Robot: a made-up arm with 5 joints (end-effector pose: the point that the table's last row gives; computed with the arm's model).
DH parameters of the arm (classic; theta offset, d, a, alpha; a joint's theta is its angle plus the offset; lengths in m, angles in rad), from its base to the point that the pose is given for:
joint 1: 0 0.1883 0.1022 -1.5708
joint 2: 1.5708 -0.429 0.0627 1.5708
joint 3: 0 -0.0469 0.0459 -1.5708
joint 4: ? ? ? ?
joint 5: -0.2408 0 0.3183 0
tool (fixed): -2.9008 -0.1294 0 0
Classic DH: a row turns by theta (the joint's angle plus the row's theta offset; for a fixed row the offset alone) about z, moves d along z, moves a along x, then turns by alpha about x.
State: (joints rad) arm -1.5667 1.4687 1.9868 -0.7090 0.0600
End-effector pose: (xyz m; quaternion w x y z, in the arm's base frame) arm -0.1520 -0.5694 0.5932 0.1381 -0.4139 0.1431 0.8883
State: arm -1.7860 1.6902 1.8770 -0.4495 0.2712
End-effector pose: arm -0.2713 -0.4882 0.6007 0.1367 -0.4942 0.1546 0.8445
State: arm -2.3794 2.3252 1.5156 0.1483 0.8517
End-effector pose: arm -0.6044 -0.1420 0.5029 0.2492 -0.6712 0.3492 0.6045
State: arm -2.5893 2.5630 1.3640 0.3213 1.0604
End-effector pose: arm -0.6500 0.0337 0.4162 0.3210 -0.6763 0.4588 0.4786
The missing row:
joint 4: 1.5708 0.3514 0.2041 -1.5708
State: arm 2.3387 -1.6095 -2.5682 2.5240 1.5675
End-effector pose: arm -0.0097 0.5055 0.3060 0.6881 0.3760 0.2874 0.5501
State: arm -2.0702 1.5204 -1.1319 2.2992 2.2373
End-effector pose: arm -0.2878 0.1351 0.2793 0.2627 -0.9376 0.0241 0.2263
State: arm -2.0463 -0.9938 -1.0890 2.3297 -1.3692
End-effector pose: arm -0.2259 -0.5319 -0.1310 0.6027 -0.2203 -0.4841 0.5948
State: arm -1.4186 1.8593 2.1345 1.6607 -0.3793
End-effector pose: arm -1.0192 -0.4560 0.2707 0.1244 -0.9918 0.0214 -0.0170
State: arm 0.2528 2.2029 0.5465 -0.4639 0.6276
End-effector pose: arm 0.1438 0.0048 0.6997 0.6738 0.1994 0.7110 0.0274
